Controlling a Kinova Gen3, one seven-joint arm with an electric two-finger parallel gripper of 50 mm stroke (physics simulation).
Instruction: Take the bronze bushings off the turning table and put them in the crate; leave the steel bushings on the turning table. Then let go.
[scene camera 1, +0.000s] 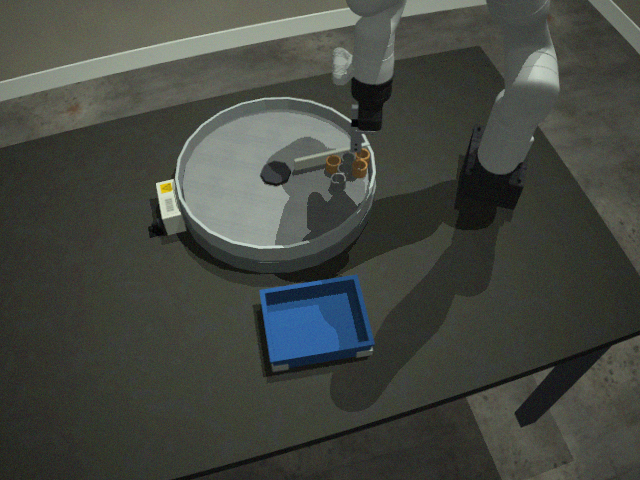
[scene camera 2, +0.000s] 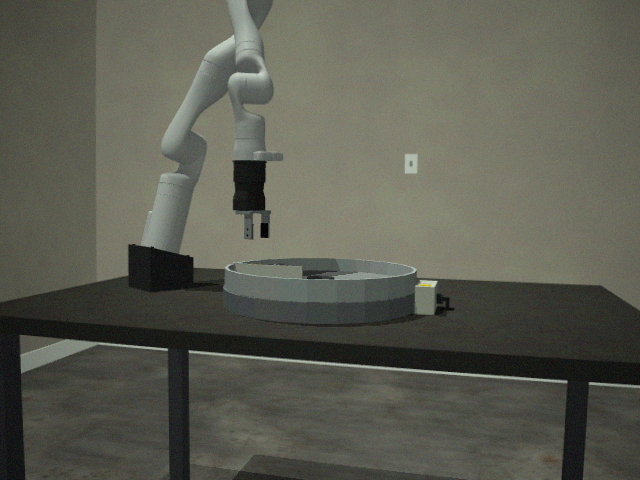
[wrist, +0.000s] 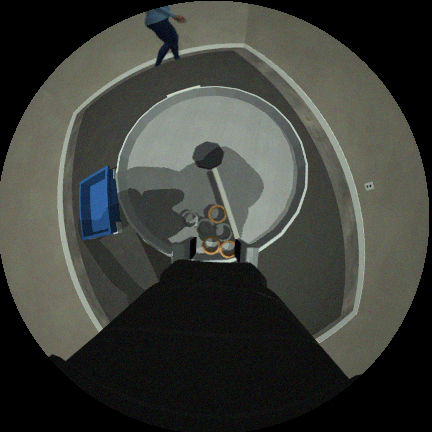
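Where they show: gripper, between the fingertips: (scene camera 1: 356, 141) (scene camera 2: 256, 238) (wrist: 214, 245); arm's base, origin of its link: (scene camera 1: 498, 155) (scene camera 2: 161, 250).
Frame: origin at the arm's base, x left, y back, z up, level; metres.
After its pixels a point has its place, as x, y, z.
Note:
The turning table (scene camera 1: 232, 155) @(-0.184, -0.547, -0.042) (scene camera 2: 320, 289) @(-0.306, -0.524, -0.030) (wrist: 250, 120) @(-0.229, -0.537, -0.042) is a round grey dish with a raised rim. Three bronze bushings (scene camera 1: 333, 169) @(-0.073, -0.347, -0.027) (scene camera 1: 359, 173) @(-0.047, -0.298, -0.026) (wrist: 217, 222) @(-0.085, -0.328, -0.016) (wrist: 211, 254) @(-0.060, -0.279, -0.016) stand on it near the rim, close among three grey steel bushings (scene camera 1: 338, 184) @(-0.023, -0.351, -0.018) (wrist: 223, 231). The bushings are hidden behind the rim in scene camera 2. The blue crate (scene camera 1: 320, 356) @(0.313, -0.481, -0.067) (wrist: 114, 205) @(0.175, -0.447, -0.079) is empty. My gripper (scene camera 1: 356, 149) @(-0.074, -0.301, 0.046) (scene camera 2: 256, 237) @(-0.074, -0.301, 0.046) (wrist: 214, 245) @(-0.074, -0.301, 0.046) is open and empty, pointing down, above the rim on the bushings' side; in the wrist view two bronze bushings appear between its fingers.
A pale bar (scene camera 1: 320, 158) @(-0.103, -0.368, -0.019) (wrist: 226, 200) @(-0.110, -0.360, -0.011) runs from the dark hub (scene camera 1: 275, 173) @(-0.100, -0.468, -0.033) (wrist: 208, 155) @(-0.105, -0.462, -0.034) towards the rim, close beside the bushings. A white box (scene camera 1: 169, 209) @(-0.067, -0.701, -0.037) (scene camera 2: 425, 299) @(-0.147, -0.704, -0.063) is on the turning table's outer side. The arm's black base (scene camera 1: 488, 186) @(0.047, -0.037, -0.038) (scene camera 2: 160, 268) @(-0.063, -0.036, -0.038) stands on the tabletop. A person (wrist: 165, 35) shows at the wrist view's top.

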